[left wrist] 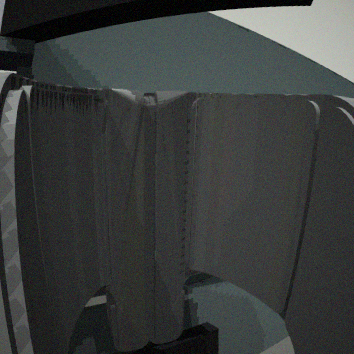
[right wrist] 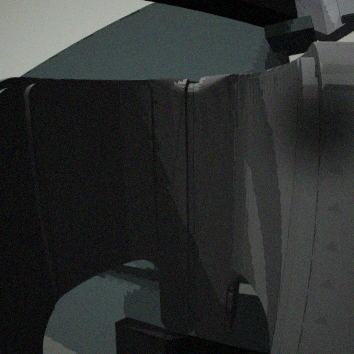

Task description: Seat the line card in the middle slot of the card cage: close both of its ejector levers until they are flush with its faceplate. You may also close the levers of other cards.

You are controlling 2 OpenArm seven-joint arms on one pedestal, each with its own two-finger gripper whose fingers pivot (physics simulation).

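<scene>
My left gripper (left wrist: 150,343) is shut and empty, its two long grey fingers pressed together down the middle of the left wrist view. A black block (left wrist: 204,336) shows right behind its fingertips. My right gripper (right wrist: 187,333) is also shut and empty. Another stretch of black block (right wrist: 137,334) shows at its fingertips in the right wrist view. I cannot tell whether the tips touch these blocks, or whether they belong to the card cage. The line card, its faceplate and its ejector levers cannot be made out; the fingers and gripper bodies hide much of both views.
A large black piece (left wrist: 150,16) (right wrist: 245,11) crosses the top of both views, above the fingers. A blue-grey surface (left wrist: 150,60) (right wrist: 165,45) lies behind the grippers, with a pale area past its slanted edge. A light grey part (right wrist: 320,15) shows at the right view's top right.
</scene>
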